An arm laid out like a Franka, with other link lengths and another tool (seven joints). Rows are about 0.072 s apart.
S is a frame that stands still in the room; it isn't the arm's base.
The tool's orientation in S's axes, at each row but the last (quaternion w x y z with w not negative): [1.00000 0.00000 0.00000 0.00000]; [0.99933 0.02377 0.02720 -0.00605]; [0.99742 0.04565 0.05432 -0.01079]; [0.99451 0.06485 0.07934 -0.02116]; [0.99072 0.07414 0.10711 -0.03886]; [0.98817 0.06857 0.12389 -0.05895]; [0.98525 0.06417 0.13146 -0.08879]
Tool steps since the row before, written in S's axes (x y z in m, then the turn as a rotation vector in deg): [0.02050 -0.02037 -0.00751 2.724 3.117 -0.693]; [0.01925 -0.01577 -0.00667 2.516 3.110 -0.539]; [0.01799 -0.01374 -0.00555 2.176 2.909 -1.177]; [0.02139 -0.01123 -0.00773 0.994 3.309 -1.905]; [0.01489 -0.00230 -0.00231 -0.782 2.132 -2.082]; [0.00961 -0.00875 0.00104 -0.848 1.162 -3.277]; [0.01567 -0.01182 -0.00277 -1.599 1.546 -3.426]
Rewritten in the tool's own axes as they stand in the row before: [0.02050 -0.02037 -0.00751 2.724 3.117 -0.693]; [0.01975 -0.01581 -0.00486 2.508 3.115 -0.550]; [0.01871 -0.01370 -0.00230 2.243 2.848 -1.200]; [0.02270 -0.01098 -0.00276 1.181 3.091 -2.149]; [0.01515 -0.00120 0.00120 -0.438 1.741 -2.504]; [0.00986 -0.00720 0.00459 -0.103 0.634 -3.521]; [0.01750 -0.00882 0.00300 -0.836 0.849 -3.907]
